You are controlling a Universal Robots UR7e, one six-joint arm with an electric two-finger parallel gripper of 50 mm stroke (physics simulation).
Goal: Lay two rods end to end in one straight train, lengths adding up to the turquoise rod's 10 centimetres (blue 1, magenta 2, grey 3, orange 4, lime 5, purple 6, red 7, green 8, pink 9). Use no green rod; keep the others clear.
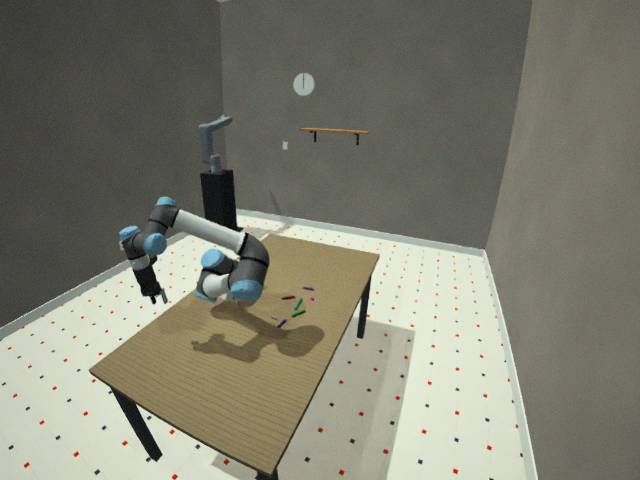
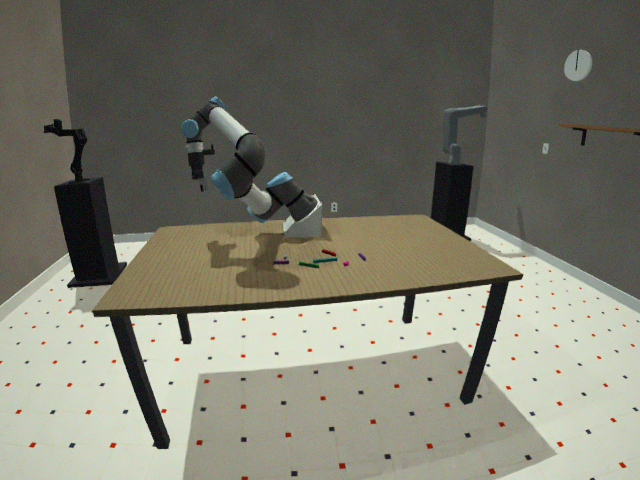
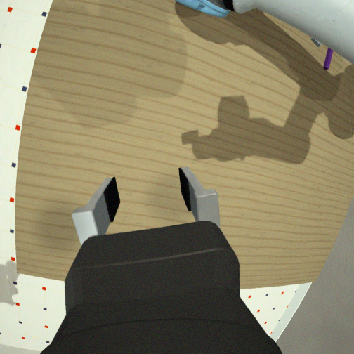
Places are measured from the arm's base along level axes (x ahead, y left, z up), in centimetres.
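Pixels of known places: gripper, between the fingertips: (image 1: pixel 160 302) (image 2: pixel 204 191); arm's base, origin of its link: (image 2: pixel 306 210).
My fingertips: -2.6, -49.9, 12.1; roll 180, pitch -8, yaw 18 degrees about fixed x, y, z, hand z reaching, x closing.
For each thing: its top centre in the pictures, then the offset to it from my fingertips, as dx, dy, dz. Level surfaces: height alone.
- turquoise rod, centre of its top: (image 2: pixel 325 259) (image 1: pixel 298 303) +43.1, +48.9, -21.4
- green rod, centre of its top: (image 2: pixel 308 263) (image 1: pixel 298 312) +46.2, +41.5, -21.4
- red rod, centre of its top: (image 2: pixel 328 251) (image 1: pixel 288 296) +35.9, +52.4, -21.4
- small grey rod, centre of its top: (image 2: pixel 285 255) (image 1: pixel 274 317) +36.3, +33.9, -21.4
- short magenta rod, centre of its top: (image 2: pixel 346 262) (image 1: pixel 312 298) +48.6, +55.9, -21.4
- wooden table, height of its surface: dz -22.4
My gripper (image 1: pixel 159 298) (image 2: pixel 202 187) (image 3: pixel 148 185) is open and empty, high above the table and well away from the rods. The turquoise rod (image 1: pixel 298 303) (image 2: pixel 325 260) lies mid-group. The green rod (image 1: pixel 298 313) (image 2: pixel 308 264) lies near it, apart. A red rod (image 1: pixel 288 297) (image 2: pixel 328 252) lies on the robot's side of the turquoise one. One purple rod (image 1: pixel 281 323) (image 2: pixel 281 262) (image 3: pixel 328 59) lies near the small grey rod (image 1: pixel 274 317) (image 2: pixel 285 257) (image 3: pixel 315 42). Another purple rod (image 1: pixel 308 288) (image 2: pixel 361 256) lies near the short magenta rod (image 1: pixel 312 298) (image 2: pixel 346 264).
The wooden table (image 1: pixel 206 397) (image 2: pixel 413 248) (image 3: pixel 100 150) carries the rods and the arm's white base (image 2: pixel 305 225). The arm's shadow falls across the table near the purple and grey rods. Black pedestals (image 1: pixel 218 198) (image 2: pixel 87 227) with other arms stand beyond the table.
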